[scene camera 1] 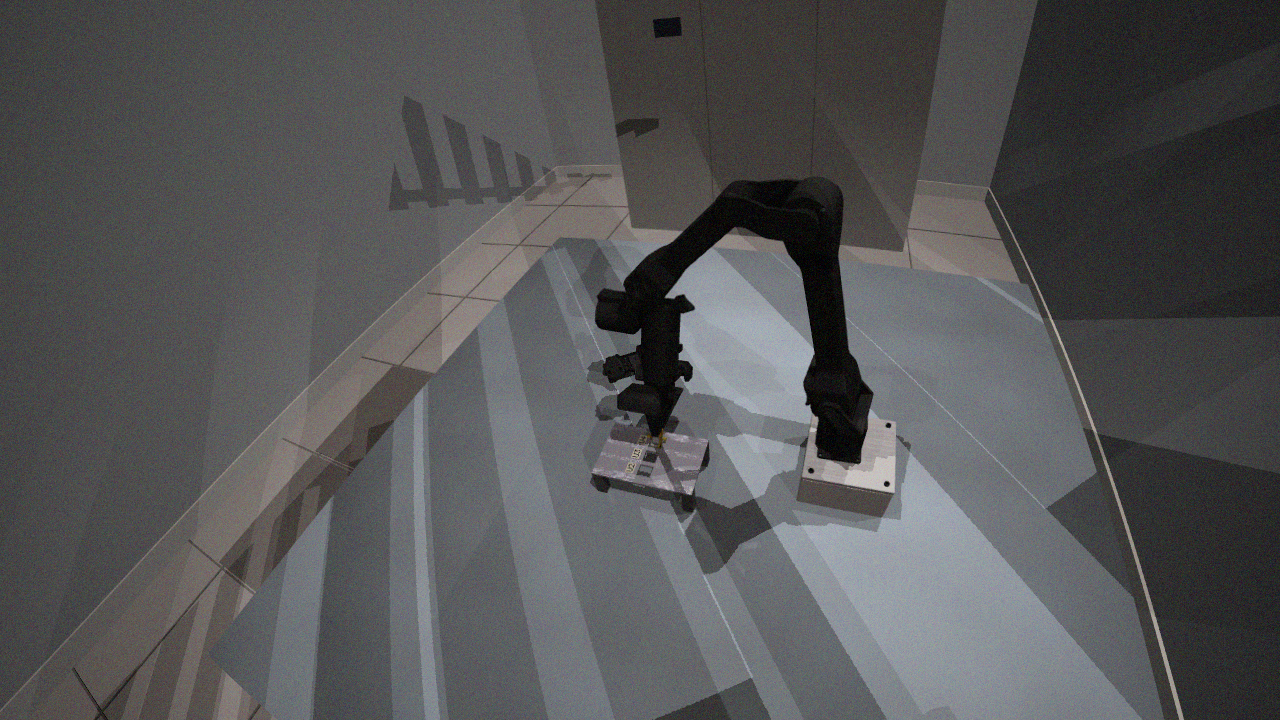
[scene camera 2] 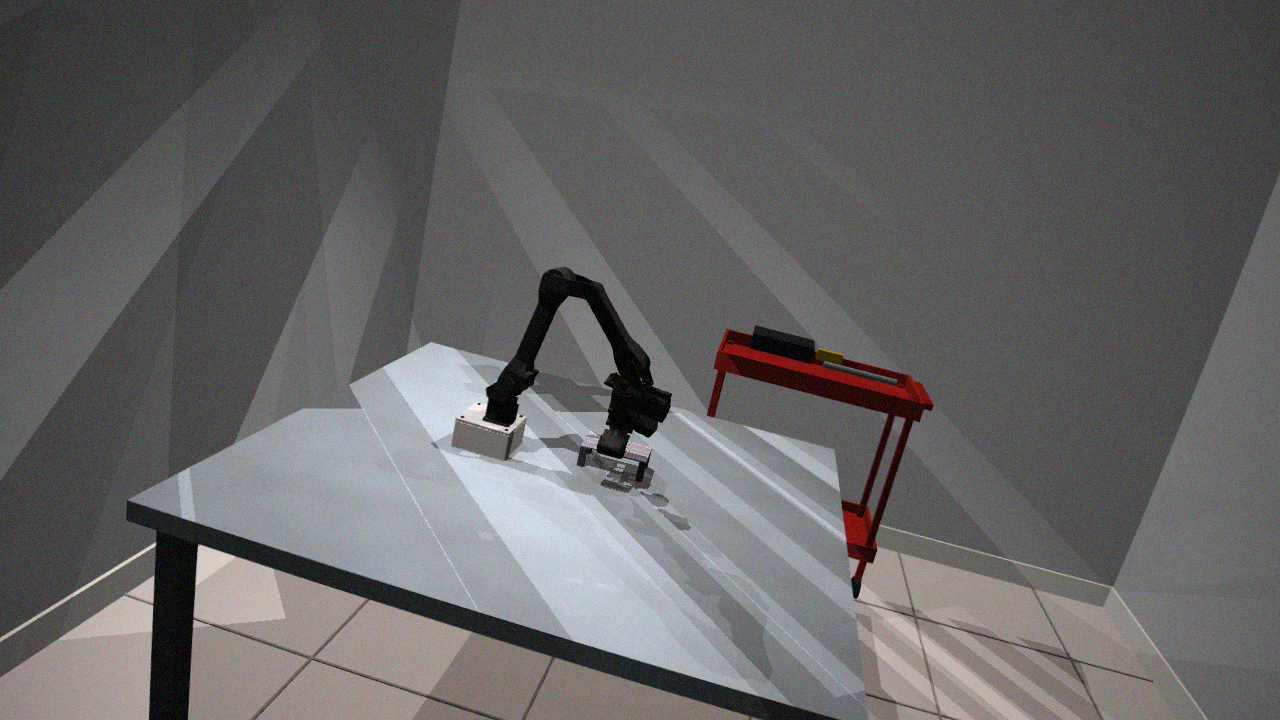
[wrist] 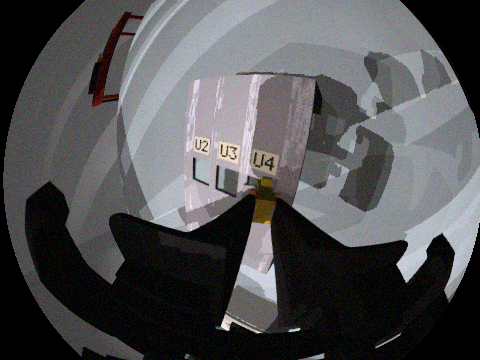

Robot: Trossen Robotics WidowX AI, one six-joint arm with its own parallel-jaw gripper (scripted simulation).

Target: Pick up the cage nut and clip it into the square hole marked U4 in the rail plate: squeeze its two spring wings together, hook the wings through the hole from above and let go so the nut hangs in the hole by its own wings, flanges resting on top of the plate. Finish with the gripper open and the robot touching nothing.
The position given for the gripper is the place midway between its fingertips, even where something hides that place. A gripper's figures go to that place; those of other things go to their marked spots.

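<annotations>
The gripper [wrist: 263,202] is 0.10 m from the lens, while a cage nut [wrist: 265,197] sits 0.09 m from the lens.
</annotations>
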